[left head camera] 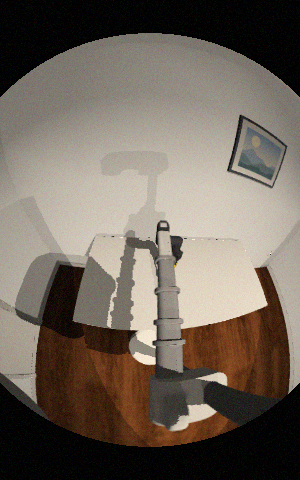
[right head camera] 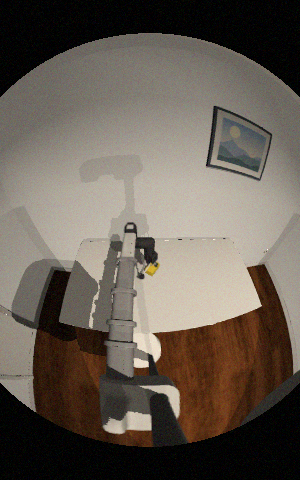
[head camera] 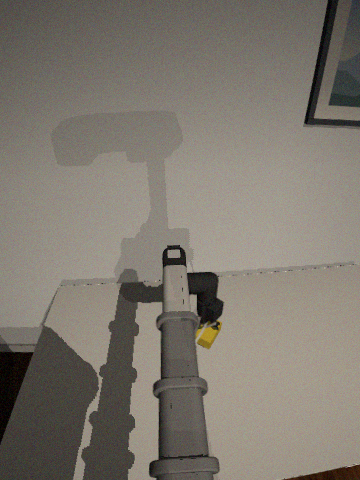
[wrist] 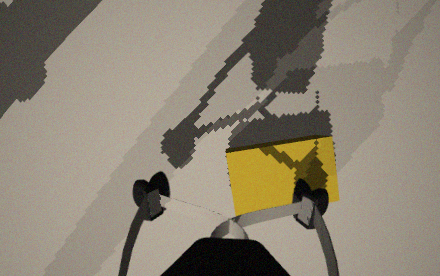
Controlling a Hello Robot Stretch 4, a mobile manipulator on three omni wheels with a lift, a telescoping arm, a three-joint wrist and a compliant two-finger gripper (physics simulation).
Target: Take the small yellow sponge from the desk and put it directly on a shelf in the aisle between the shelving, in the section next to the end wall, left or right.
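Seen in the pictures: gripper, between the fingertips: point(right head camera: 148, 271) point(head camera: 203, 341) point(wrist: 228, 191); robot's base, origin of its link: point(left head camera: 149, 344) point(right head camera: 140, 347).
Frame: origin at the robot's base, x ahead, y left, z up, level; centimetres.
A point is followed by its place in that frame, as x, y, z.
Observation:
The small yellow sponge point(head camera: 209, 336) @(56.6, -11.2, 73.7) point(right head camera: 152, 269) @(56.8, -11.7, 73.7) point(wrist: 270, 175) @(59.0, -10.3, 73.8) lies on the white desk point(head camera: 290, 360) @(46.9, -39.2, 69.2) point(left head camera: 220, 285) @(42.4, -50.8, 69.2) point(right head camera: 210, 290) @(39.2, -53.4, 69.2). My gripper point(wrist: 228, 191) @(55.1, -8.8, 73.2) is open above the desk, its fingers wide apart. In the wrist view the sponge is right of the middle between the fingers; the right fingertip overlaps its lower right part, and the left fingertip is over bare desk to its left. In the left head camera view the arm and wrist hide most of the sponge. The shelving and the aisle do not show.
A wall with a framed picture point(head camera: 337, 65) @(93.9, -53.8, 155.0) point(left head camera: 258, 151) @(94.1, -70.1, 160.5) point(right head camera: 239, 143) @(94.0, -70.4, 159.5) rises behind the desk. The telescoping arm point(head camera: 182, 410) @(20.7, -0.2, 114.6) point(left head camera: 169, 310) @(17.4, -0.2, 114.6) point(right head camera: 121, 310) @(17.8, -0.3, 114.6) reaches across the desk. A round white object point(left head camera: 142, 347) @(-2.0, 7.1, 18.7) point(right head camera: 150, 349) @(-0.8, -10.4, 18.7) is by the desk's front edge, above brown wooden floor point(left head camera: 100, 395) @(-75.0, 50.6, -2.8) point(right head camera: 225, 375) @(-55.0, -95.2, -2.8).

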